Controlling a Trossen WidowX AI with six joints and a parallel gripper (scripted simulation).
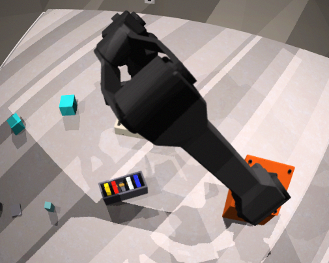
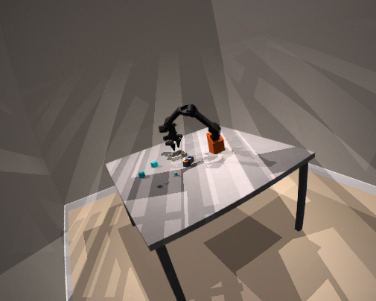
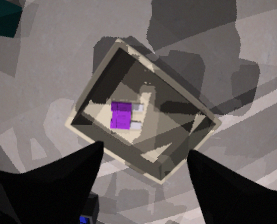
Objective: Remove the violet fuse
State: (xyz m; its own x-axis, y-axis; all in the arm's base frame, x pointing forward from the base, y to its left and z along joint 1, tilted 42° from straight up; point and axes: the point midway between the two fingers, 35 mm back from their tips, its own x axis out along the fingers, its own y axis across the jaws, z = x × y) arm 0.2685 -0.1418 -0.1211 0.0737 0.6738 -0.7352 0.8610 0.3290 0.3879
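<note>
My gripper tip is 10 mm short of the violet fuse and 50 mm above it. The rest, counted from my gripper tip: cream tray (70 mm below); blue fuse (20 mm behind, 180 mm to the left, 50 mm below).
</note>
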